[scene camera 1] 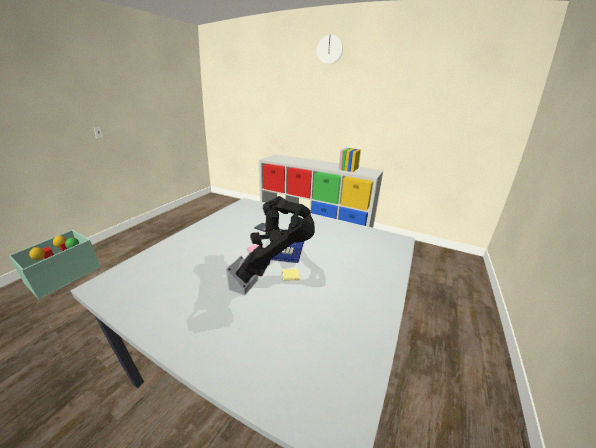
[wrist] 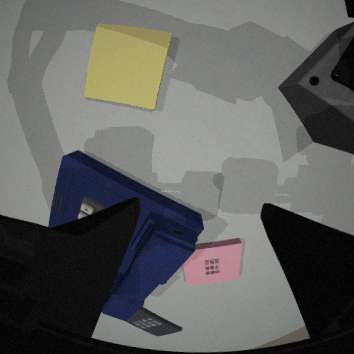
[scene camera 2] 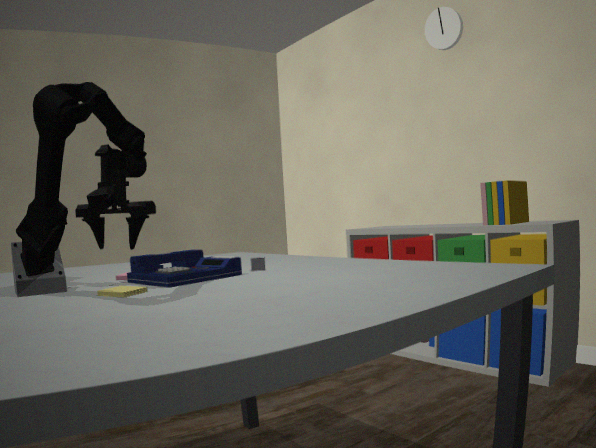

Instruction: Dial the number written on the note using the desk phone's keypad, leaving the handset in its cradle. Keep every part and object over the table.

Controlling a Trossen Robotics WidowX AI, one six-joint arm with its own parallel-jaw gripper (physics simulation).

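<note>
The blue desk phone lies on the table. Its handset rests in the cradle. The keypad is mostly hidden behind a finger in the wrist view. A pink note lies beside the phone, with three rows of dark digits, upside down and too small to read surely. A yellow pad lies apart from the phone, without visible writing. My gripper is open and empty, pointing down above the table, clear of the phone.
A dark flat device with light keys lies near the phone's handset side. A small grey block stands beyond the phone in scene camera 2. The arm's grey base stands near the pads.
</note>
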